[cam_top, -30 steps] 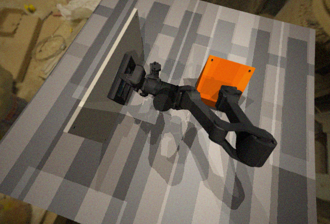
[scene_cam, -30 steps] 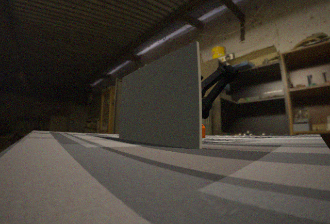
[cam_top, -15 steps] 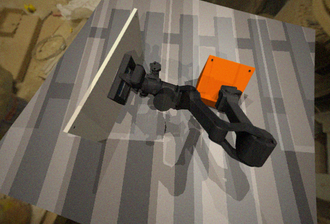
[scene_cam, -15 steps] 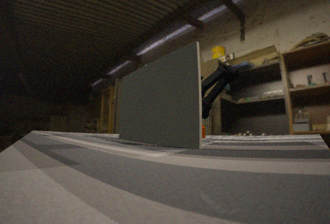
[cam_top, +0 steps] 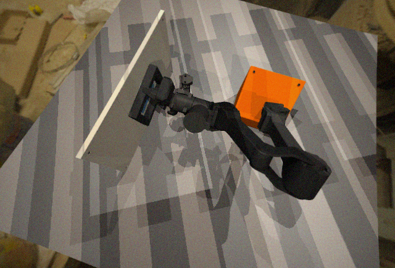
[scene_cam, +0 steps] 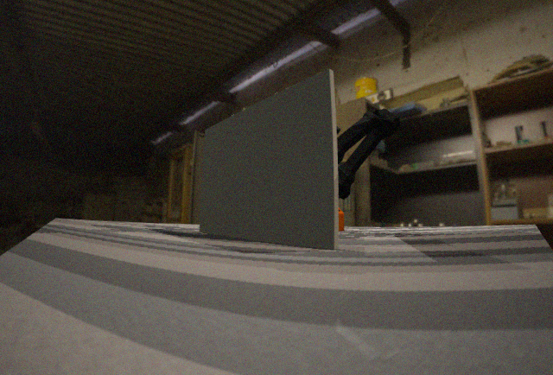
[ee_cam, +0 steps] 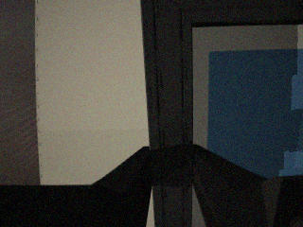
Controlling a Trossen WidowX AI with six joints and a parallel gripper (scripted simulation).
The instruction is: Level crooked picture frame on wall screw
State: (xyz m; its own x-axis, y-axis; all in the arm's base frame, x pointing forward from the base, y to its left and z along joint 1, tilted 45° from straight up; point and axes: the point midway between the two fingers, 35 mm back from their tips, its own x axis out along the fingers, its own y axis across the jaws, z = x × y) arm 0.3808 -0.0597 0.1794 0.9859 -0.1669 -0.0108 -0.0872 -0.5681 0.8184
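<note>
Right now the picture frame is 10 mm ahead of my gripper tip, 10 mm to the right of it and 50 mm below it. Round my gripper tip: grey wall panel (20 mm ahead, 70 mm below).
</note>
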